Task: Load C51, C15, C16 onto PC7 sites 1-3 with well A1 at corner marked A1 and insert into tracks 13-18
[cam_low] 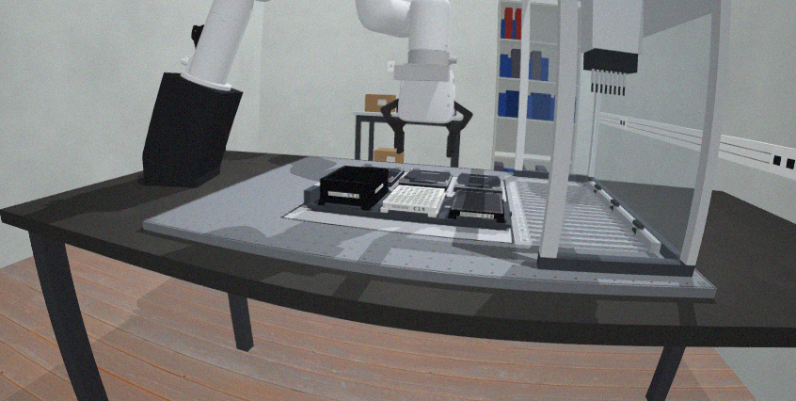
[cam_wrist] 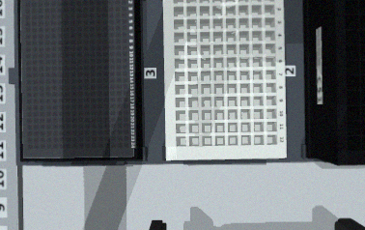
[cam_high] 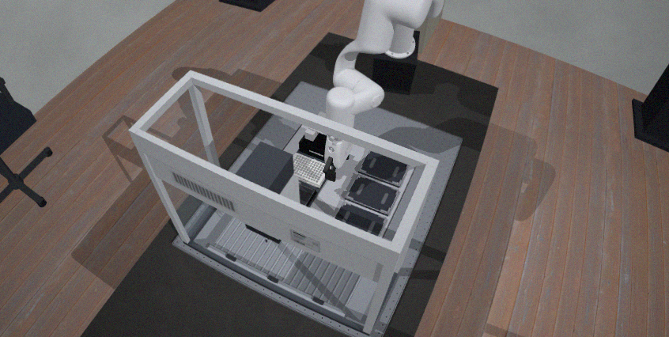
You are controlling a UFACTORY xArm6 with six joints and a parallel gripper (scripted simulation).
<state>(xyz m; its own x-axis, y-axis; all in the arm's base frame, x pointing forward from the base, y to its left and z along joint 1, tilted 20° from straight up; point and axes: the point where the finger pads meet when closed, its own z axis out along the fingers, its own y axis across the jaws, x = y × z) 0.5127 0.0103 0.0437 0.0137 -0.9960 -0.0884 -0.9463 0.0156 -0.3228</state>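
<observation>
The apron lies 1 cm behind my hand, 1 cm to the right of it and 9 cm below it. The rest, counted from my hand: dark carrier PC7: 10 cm to the right, 7 cm below; white 96-well plate C15: 1 cm ahead, 10 cm to the right, 7 cm below; nest S3: 10 cm ahead, 12 cm to the left, 8 cm below.
</observation>
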